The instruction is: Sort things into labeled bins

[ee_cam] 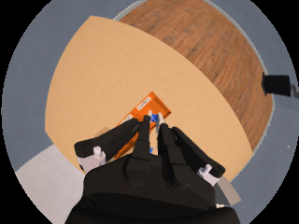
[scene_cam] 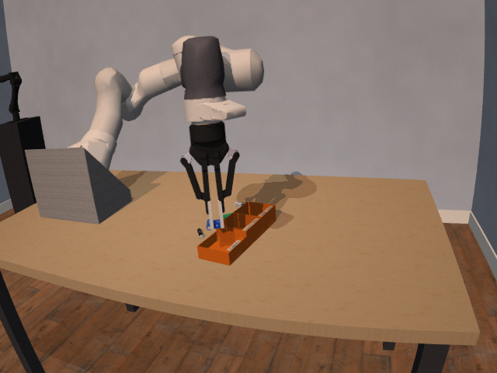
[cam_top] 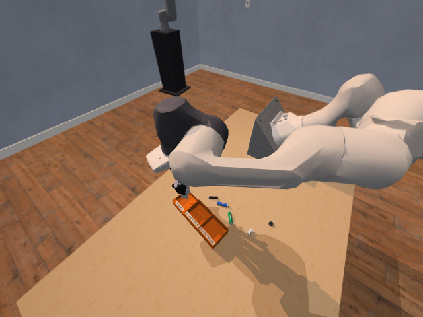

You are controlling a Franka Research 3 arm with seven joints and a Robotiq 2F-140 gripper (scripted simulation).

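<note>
Right now my hand is 3 cm above the blue cube. Round my hand: black cylinder 8 cm behind, 9 cm to the left, 10 cm below; green battery 3 cm behind, 20 cm to the left, 10 cm below; blue cylinder 7 cm behind, 14 cm to the left, 10 cm below.
</note>
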